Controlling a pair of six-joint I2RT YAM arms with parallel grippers.
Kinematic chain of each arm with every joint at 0, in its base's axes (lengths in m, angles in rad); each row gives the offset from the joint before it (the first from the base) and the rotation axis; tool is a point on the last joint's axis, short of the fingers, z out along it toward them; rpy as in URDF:
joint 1: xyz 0 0 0.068 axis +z
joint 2: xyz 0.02 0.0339 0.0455 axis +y
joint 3: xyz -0.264 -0.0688 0 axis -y
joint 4: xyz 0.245 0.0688 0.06 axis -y
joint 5: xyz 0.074 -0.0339 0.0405 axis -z
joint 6: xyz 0.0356 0 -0.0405 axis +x
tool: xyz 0 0 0 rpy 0 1.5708 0
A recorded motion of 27 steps. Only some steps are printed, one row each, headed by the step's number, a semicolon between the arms.
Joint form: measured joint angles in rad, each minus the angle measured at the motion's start. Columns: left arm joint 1, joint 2, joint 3, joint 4, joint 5, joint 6; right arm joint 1, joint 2, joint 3, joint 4, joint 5, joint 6.
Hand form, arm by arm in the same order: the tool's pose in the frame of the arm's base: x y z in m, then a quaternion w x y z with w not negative. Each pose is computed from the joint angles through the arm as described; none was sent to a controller.
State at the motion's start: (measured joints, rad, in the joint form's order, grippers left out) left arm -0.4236 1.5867 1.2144 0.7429 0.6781 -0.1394; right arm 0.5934 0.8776 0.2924 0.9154 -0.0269 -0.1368
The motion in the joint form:
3: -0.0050 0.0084 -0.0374 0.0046 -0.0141 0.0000; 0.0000 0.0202 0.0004 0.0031 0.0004 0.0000
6: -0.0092 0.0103 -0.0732 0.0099 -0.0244 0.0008; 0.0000 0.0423 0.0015 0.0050 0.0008 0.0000
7: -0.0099 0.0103 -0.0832 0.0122 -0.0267 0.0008; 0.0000 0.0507 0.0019 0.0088 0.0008 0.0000
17: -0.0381 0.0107 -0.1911 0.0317 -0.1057 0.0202; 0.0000 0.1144 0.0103 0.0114 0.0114 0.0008
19: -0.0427 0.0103 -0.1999 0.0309 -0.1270 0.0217; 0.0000 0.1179 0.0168 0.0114 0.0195 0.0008
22: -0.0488 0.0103 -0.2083 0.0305 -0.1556 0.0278; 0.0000 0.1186 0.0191 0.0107 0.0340 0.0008
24: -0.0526 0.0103 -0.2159 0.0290 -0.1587 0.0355; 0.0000 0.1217 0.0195 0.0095 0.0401 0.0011
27: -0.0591 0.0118 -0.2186 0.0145 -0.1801 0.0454; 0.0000 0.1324 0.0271 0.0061 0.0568 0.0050
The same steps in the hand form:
3: 0.3285 -0.1742 0.3658 0.68513 0.34160 0.50590 -0.39746; 0.1614 0.1100 0.2637 0.78600 -0.21995 0.54542 0.19063
6: 0.3278 -0.1753 0.3534 0.67671 0.33788 0.51931 -0.39778; 0.1641 0.1118 0.2604 0.78050 -0.22248 0.55269 0.18933
7: 0.3275 -0.1754 0.3502 0.67467 0.33693 0.52254 -0.39781; 0.1651 0.1125 0.2594 0.77928 -0.22307 0.55427 0.18907
17: 0.3201 -0.1808 0.3154 0.66055 0.31885 0.56092 -0.38389; 0.1732 0.1175 0.2508 0.76432 -0.22623 0.57550 0.18283
19: 0.3194 -0.1816 0.3126 0.66104 0.31289 0.56666 -0.37949; 0.1742 0.1178 0.2523 0.76581 -0.22285 0.57554 0.18060
22: 0.3186 -0.1828 0.3098 0.66352 0.30619 0.57238 -0.37199; 0.1748 0.1176 0.2528 0.76710 -0.21739 0.57725 0.17631
24: 0.3176 -0.1837 0.3070 0.66185 0.30828 0.57452 -0.36991; 0.1753 0.1177 0.2522 0.76632 -0.21561 0.57956 0.17431
27: 0.3173 -0.1855 0.3042 0.66023 0.30540 0.58228 -0.36301; 0.1775 0.1184 0.2524 0.76514 -0.20926 0.58463 0.17026

